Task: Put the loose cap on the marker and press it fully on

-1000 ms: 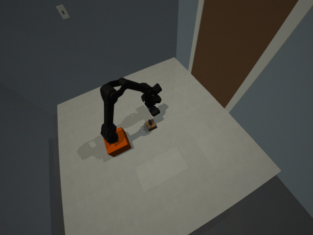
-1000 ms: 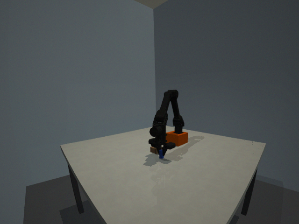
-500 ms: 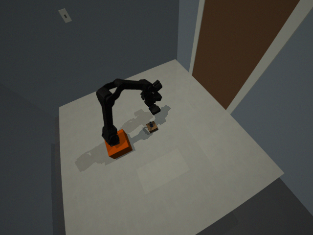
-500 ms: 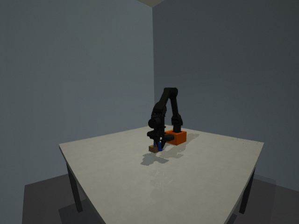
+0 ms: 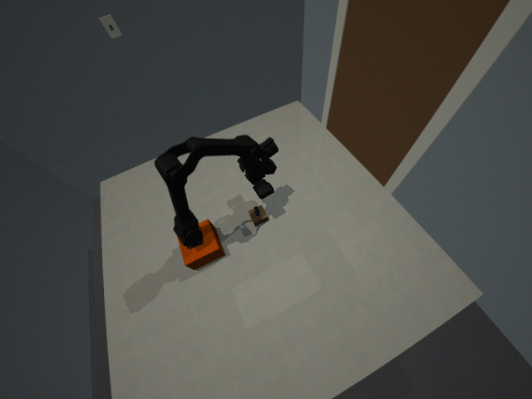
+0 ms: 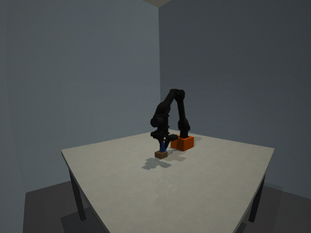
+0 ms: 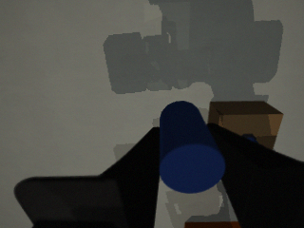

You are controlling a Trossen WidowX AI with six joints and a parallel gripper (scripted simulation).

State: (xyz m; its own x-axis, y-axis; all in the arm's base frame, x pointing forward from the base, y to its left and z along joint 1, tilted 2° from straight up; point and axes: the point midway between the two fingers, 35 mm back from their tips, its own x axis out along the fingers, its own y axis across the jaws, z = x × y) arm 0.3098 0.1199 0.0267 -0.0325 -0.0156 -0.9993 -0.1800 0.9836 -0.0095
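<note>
The brown holder block lies 80 mm to the right of my gripper tip, 80 mm below it and 40 mm behind it. Also, from my gripper tip: blue cap: 10 mm above.
</note>
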